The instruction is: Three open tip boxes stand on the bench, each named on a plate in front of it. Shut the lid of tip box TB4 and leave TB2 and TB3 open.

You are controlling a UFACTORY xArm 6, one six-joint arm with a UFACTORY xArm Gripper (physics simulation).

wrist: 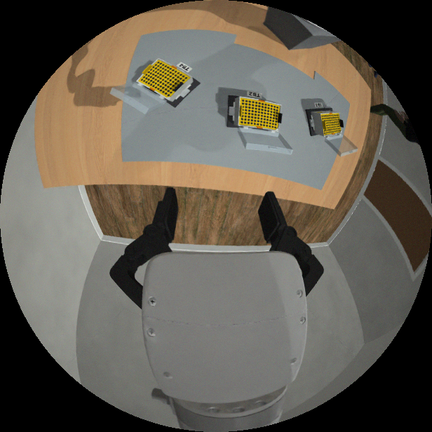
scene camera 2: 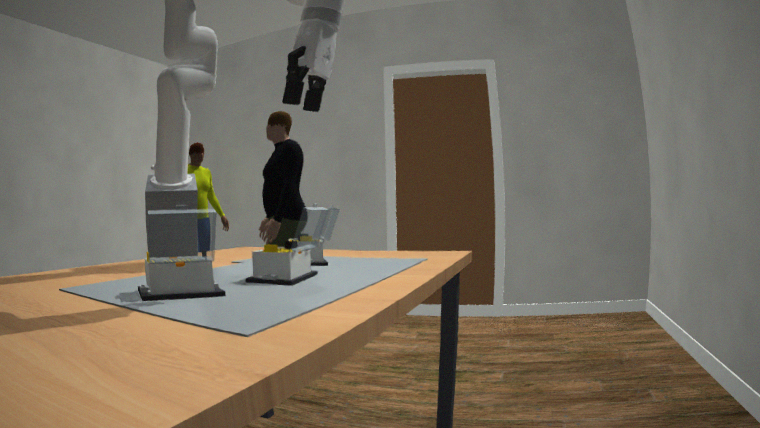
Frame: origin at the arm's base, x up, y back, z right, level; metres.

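Seen in the pictures: gripper, fingertip midpoint: (scene camera 2: 301, 107); arm's base, link origin: (scene camera 2: 171, 181).
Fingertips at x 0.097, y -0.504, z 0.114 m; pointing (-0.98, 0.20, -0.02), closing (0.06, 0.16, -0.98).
Note:
Offsets run from my fingertips to a thing's top centre. "spot": to the spot under its first point. Level surfaces: height alone.
Tip box TB4 @(dx -0.255, dy +0.186, dz +0.146 m) (scene camera 2: 179, 276) (wrist: 165, 78), with yellow racks on top, stands nearest in the scene view and at left in the wrist view. Its clear lid @(spot: dx -0.214, dy +0.086, dz +0.153 m) (scene camera 2: 207, 233) (wrist: 131, 99) stands open. Tip box TB2 @(dx -0.255, dy +0.134, dz -0.111 m) (scene camera 2: 281, 264) (wrist: 259, 114) is in the middle, its lid (wrist: 267, 149) open. The third box @(dx -0.255, dy +0.244, dz -0.376 m) (scene camera 2: 317, 253) (wrist: 330, 124), TB3 by the task, is farthest in the scene view, its lid (wrist: 342, 145) open; its plate is too small to read surely. My gripper (scene camera 2: 302, 102) (wrist: 220, 198) is open and empty, high above and apart from the boxes.
The boxes stand on a grey mat @(dx -0.321 m) (scene camera 2: 234, 313) (wrist: 175, 145) on the wooden bench @(dx -0.324 m) (scene camera 2: 106, 361) (wrist: 75, 150). The robot's base (scene camera 2: 171, 228) stands behind TB4 in the scene view. A person in black (scene camera 2: 284, 175) and one in yellow (scene camera 2: 203, 186) stand beyond the bench.

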